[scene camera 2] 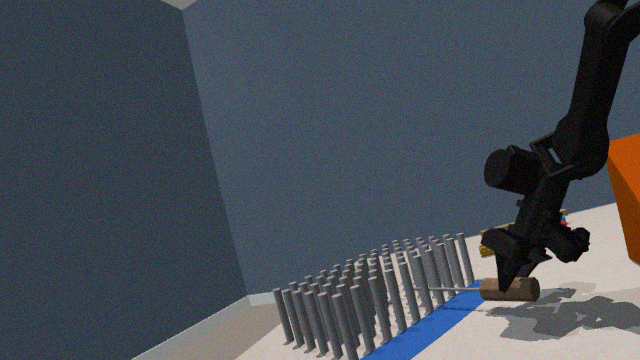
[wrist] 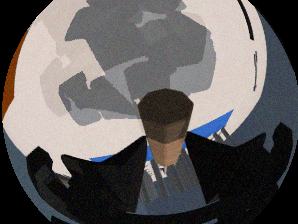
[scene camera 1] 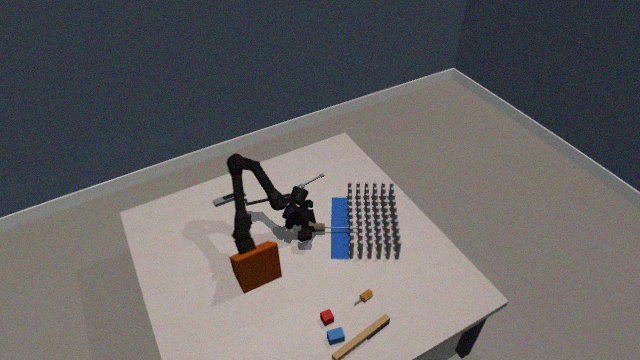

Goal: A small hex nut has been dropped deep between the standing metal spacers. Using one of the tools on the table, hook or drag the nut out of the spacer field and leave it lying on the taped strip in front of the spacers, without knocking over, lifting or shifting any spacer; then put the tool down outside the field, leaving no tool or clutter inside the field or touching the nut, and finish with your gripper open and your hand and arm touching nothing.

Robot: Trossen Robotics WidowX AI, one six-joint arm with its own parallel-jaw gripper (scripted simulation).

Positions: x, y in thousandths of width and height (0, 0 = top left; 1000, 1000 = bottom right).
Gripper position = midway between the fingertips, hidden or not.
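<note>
The gripper (scene camera 2: 795, 807) (wrist: 555, 614) is holding a hook tool (scene camera 2: 820, 804) (wrist: 559, 507).
</note>
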